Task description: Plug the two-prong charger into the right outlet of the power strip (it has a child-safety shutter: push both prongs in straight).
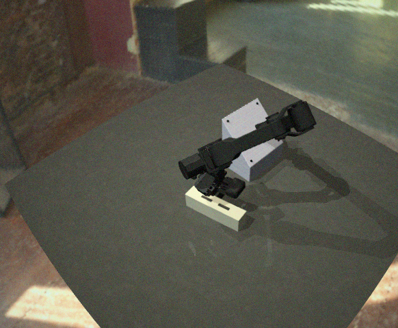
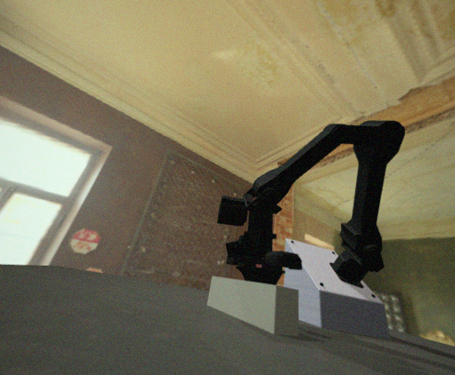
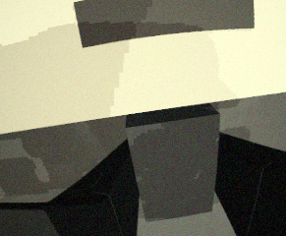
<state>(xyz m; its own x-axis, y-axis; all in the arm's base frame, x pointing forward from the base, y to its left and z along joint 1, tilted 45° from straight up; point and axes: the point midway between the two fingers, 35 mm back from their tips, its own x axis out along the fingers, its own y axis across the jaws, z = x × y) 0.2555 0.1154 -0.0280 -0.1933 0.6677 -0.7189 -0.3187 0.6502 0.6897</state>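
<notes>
My gripper tip is 2 cm short of the charger, 1 cm to the right of it and 1 cm below it.
</notes>
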